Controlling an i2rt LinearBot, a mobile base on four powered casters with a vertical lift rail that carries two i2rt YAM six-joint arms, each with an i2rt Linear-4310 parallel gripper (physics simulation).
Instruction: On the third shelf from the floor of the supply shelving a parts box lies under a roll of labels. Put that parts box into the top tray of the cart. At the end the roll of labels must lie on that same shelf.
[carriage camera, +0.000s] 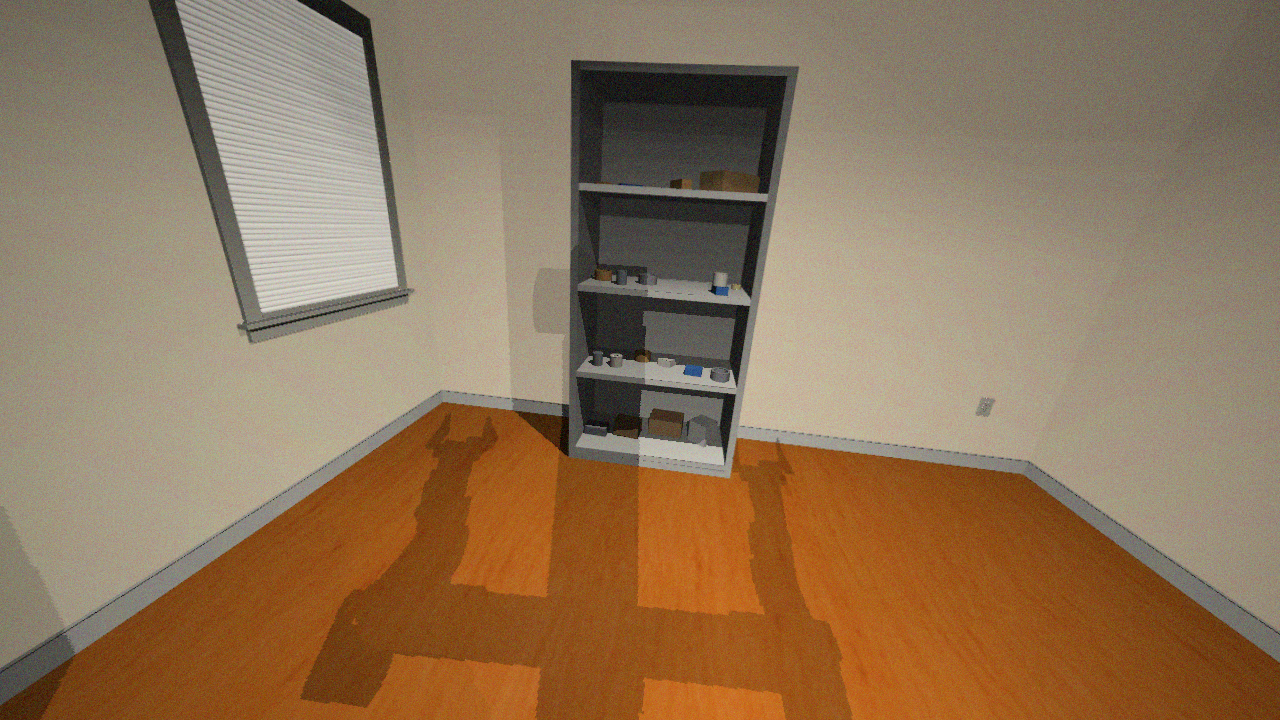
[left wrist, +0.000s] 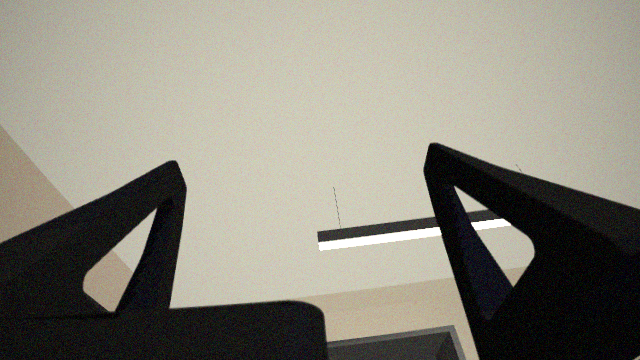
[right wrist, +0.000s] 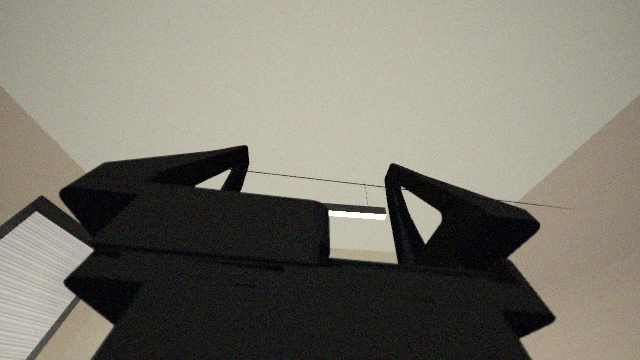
In view: the left gripper (left wrist: 305, 164), the right gripper (right wrist: 319, 163), a grey supply shelving (carriage camera: 638, 123) and a window (carriage camera: 285, 114).
The window shows as well in the right wrist view (right wrist: 49, 244).
